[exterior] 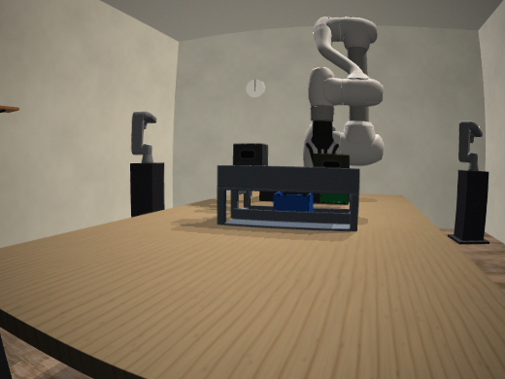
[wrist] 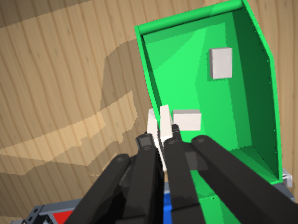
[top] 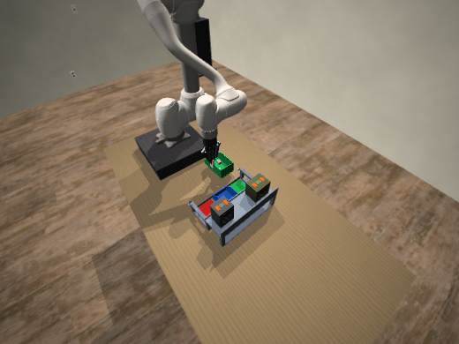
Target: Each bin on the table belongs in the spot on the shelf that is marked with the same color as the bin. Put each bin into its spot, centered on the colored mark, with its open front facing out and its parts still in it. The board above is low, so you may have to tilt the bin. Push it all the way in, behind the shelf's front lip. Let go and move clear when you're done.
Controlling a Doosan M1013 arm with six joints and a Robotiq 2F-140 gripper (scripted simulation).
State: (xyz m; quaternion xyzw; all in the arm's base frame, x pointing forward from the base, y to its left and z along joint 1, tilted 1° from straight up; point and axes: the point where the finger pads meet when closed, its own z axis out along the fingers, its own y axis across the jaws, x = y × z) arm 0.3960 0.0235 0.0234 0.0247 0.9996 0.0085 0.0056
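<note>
Now: the green bin 5 cm to the left of my hand and 4 cm below it. From my hand the other things lie so: blue bin: 22 cm ahead, 8 cm to the right, 7 cm below; olive box: 33 cm ahead, 3 cm to the left, 4 cm above; black box: 31 cm ahead, 20 cm to the right, 5 cm above.
</note>
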